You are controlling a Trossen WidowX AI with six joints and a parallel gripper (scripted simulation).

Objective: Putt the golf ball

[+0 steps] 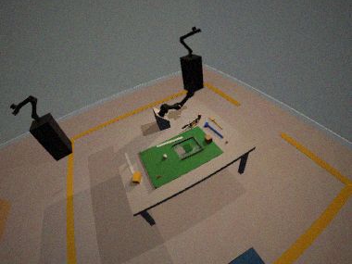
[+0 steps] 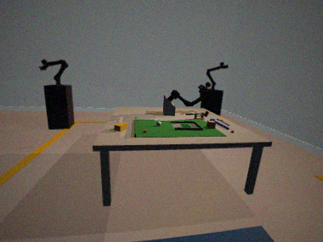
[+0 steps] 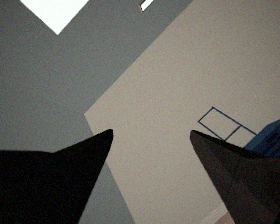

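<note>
The red putter is 160 mm ahead of my gripper tip, 160 mm to the right of it and 330 mm below it. From my gripper tip the other things lie so: green mat (410 mm ahead, 510 mm to the right, 390 mm below); blue putter (380 mm ahead, 30 mm to the right, 370 mm below); brown cube (470 mm ahead, 180 mm to the right, 350 mm below).
</note>
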